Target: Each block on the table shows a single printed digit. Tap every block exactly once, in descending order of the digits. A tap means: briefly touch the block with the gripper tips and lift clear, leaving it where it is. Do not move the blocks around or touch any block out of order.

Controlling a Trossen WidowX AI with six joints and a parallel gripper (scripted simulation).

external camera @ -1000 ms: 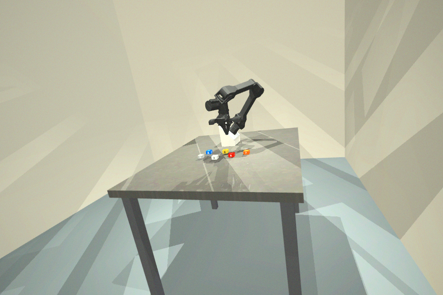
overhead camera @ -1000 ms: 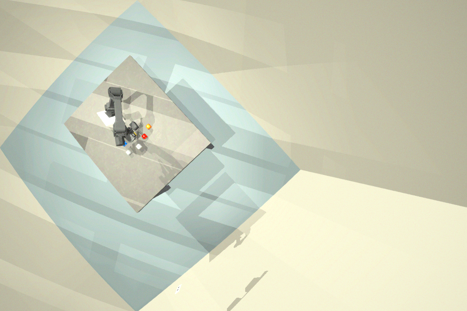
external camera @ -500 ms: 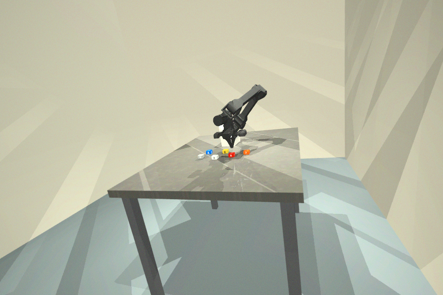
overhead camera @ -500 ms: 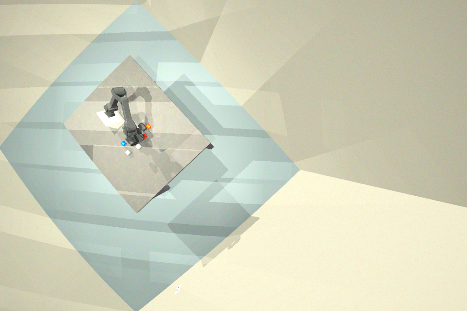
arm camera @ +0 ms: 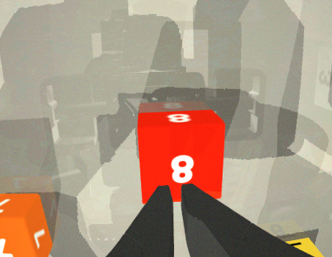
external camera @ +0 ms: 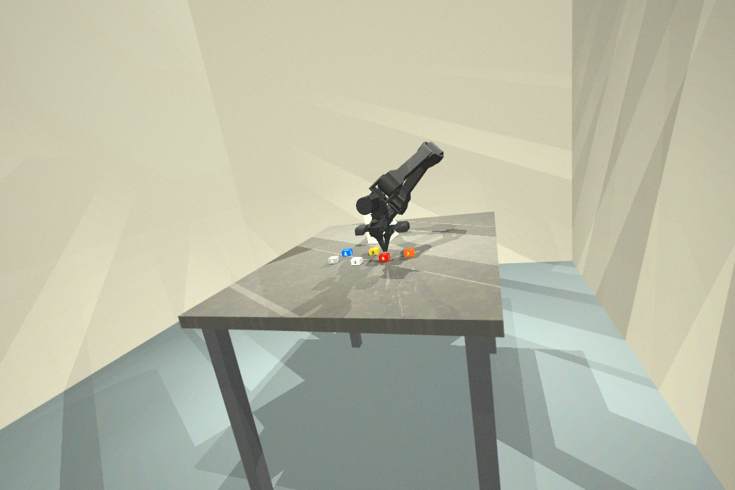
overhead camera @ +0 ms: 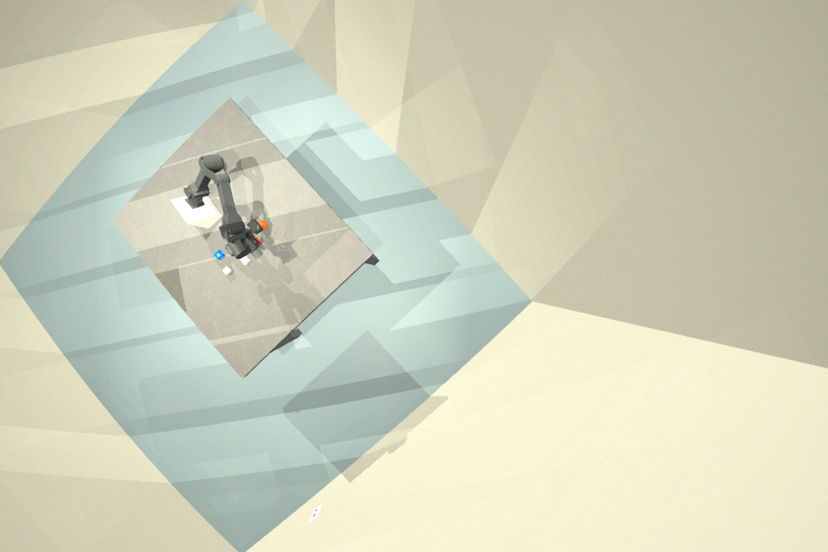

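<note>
Right now my gripper tip is 1 cm short of the red block and 2 cm above it. From my gripper tip the other things lie so: yellow block 7 cm behind, 7 cm to the right, 2 cm below; orange block 3 cm behind, 8 cm to the left, 2 cm below; white block 4 cm ahead, 10 cm to the right, 2 cm below.
</note>
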